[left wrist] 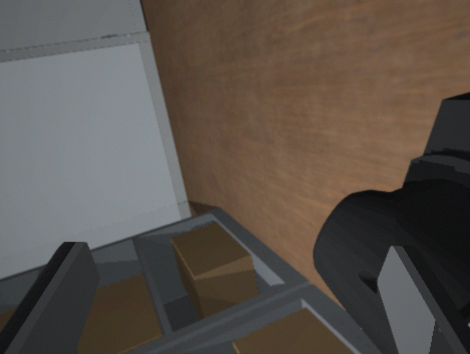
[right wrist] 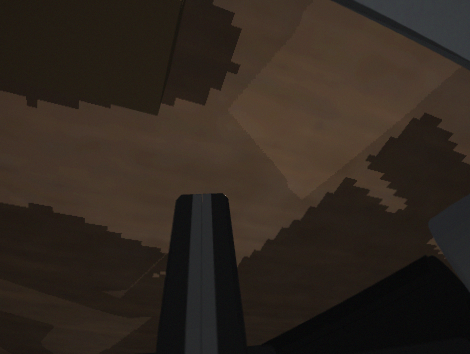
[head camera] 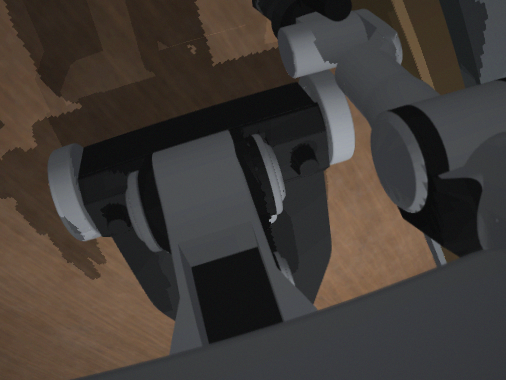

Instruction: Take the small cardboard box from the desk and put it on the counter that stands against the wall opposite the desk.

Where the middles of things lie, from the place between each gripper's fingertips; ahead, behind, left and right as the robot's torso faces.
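The cardboard box point(right wrist: 125, 60) is 720 mm ahead of my left hand, 440 mm to the right of it and 490 mm below it.
As for my right hand, it's 60 mm above the cardboard box, 20 mm to the left of it and 80 mm short of it.
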